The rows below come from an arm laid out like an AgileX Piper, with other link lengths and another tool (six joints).
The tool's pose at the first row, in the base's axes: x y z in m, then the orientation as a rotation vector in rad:
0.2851 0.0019 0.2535 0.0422 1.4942 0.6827
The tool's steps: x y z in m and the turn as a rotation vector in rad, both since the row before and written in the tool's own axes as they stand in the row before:
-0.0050 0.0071 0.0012 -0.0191 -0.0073 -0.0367
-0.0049 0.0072 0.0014 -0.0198 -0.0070 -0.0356
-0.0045 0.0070 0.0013 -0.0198 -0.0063 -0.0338
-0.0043 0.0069 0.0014 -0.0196 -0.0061 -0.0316
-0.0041 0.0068 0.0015 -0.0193 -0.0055 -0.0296
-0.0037 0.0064 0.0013 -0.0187 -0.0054 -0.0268
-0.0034 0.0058 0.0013 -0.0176 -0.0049 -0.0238
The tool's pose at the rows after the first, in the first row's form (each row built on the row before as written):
0.2838 0.0059 0.2612 0.0027 1.4779 0.6665
0.2824 0.0104 0.2687 -0.0364 1.4614 0.6516
0.2807 0.0150 0.2756 -0.0742 1.4454 0.6381
0.2789 0.0198 0.2821 -0.1101 1.4296 0.6262
0.2770 0.0248 0.2882 -0.1444 1.4144 0.6156
0.2750 0.0296 0.2936 -0.1761 1.3997 0.6068
0.2731 0.0341 0.2984 -0.2049 1.3861 0.5996

